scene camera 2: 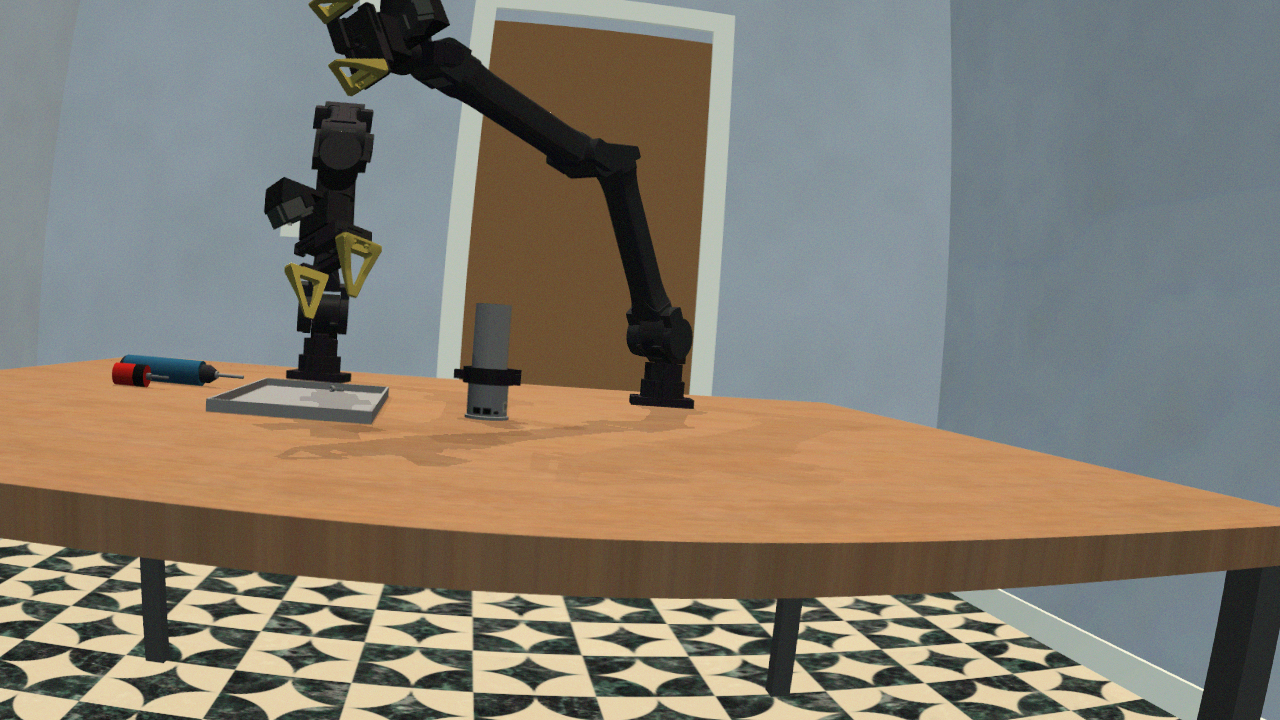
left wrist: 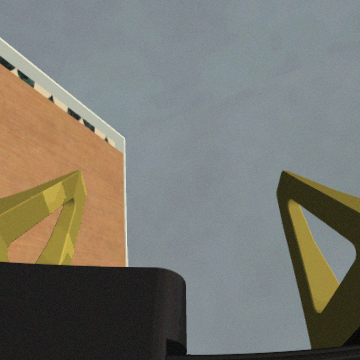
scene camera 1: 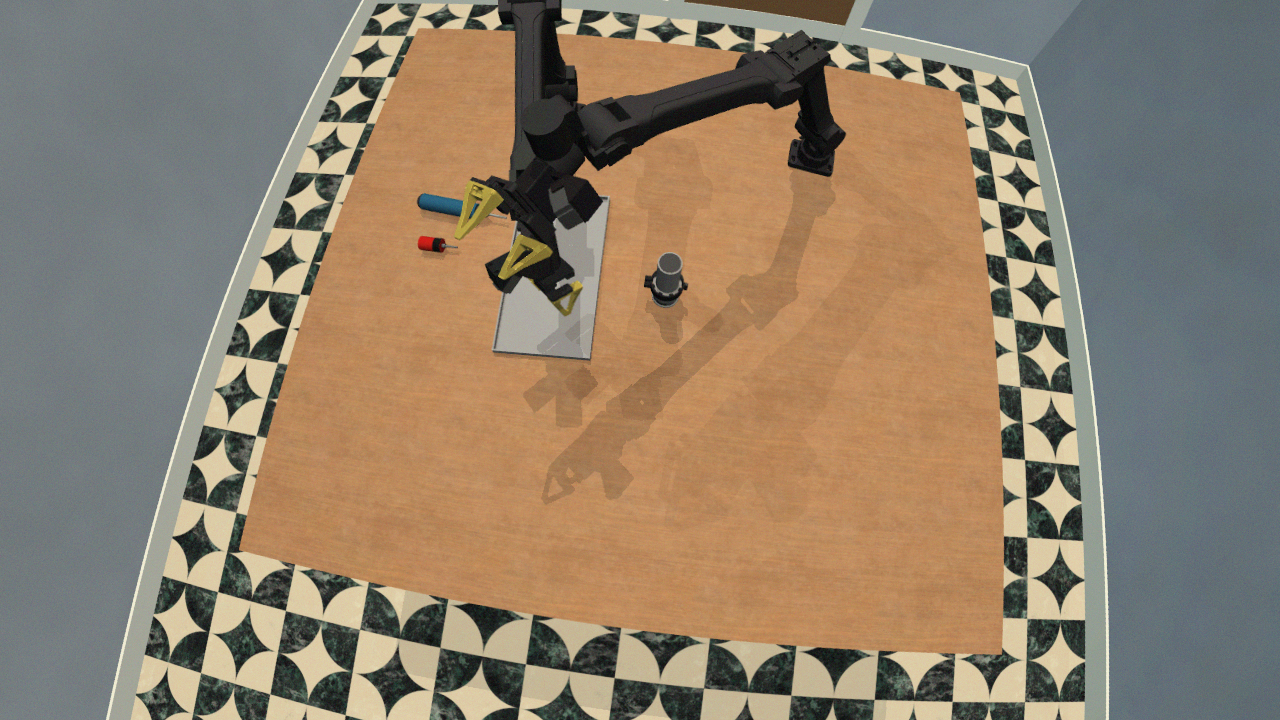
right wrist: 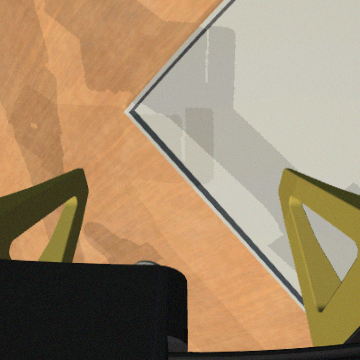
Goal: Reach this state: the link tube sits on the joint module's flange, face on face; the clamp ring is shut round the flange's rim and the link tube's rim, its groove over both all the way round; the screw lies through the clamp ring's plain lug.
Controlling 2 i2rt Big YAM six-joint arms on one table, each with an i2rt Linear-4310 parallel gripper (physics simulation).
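Frame: origin at the left arm's base, x ahead, y left, z up, level; centimetres.
Seen in the pictures: left gripper, fingertip midpoint: (scene camera 2: 321, 31) (left wrist: 181, 181) (scene camera 1: 479, 259); right gripper, fingertip midpoint: (scene camera 2: 329, 307) (scene camera 1: 554, 301) (right wrist: 182, 178); left arm's base, origin of the base link: (scene camera 2: 660, 405) (scene camera 1: 810, 159); right arm's base, origin of the base link: (scene camera 2: 318, 379).
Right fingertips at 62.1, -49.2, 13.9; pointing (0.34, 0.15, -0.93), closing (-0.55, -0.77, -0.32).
Offsets run from my right fingertips to a thing's top centre, as dx, dy, dz. "spot": to the spot under its first point.
The grey link tube {-13.1, +20.6, +2.1} (scene camera 2: 490, 333) stands upright on the joint module {-13.1, +20.6, -7.5} (scene camera 2: 486, 400) at the table's middle. The dark clamp ring {spot: -9.5, +20.8, -7.7} (scene camera 2: 487, 375) sits round their joint; it also shows in scene camera 1 (scene camera 1: 666, 286). I cannot make out a screw at its lugs or in the tray. My right gripper (scene camera 2: 333, 276) is open and empty above the edge of the grey tray {-12.6, -6.1, -12.3} (right wrist: 271, 107), one finger over the table and one over the tray. My left gripper (scene camera 2: 345, 40) is open and empty, raised high above the tray, and faces the wall (left wrist: 182, 211).
A blue-handled screwdriver {spot: -22.2, -38.2, -10.0} (scene camera 1: 440, 203) and a short red piece with a thin pin {-12.1, -35.2, -10.5} (scene camera 1: 432, 242) lie left of the tray (scene camera 1: 550, 286). The left arm's base (scene camera 1: 812, 156) stands at the back right. A small grey bit {spot: -10.5, +19.2, -13.4} (right wrist: 146, 263) peeks from under the right wrist.
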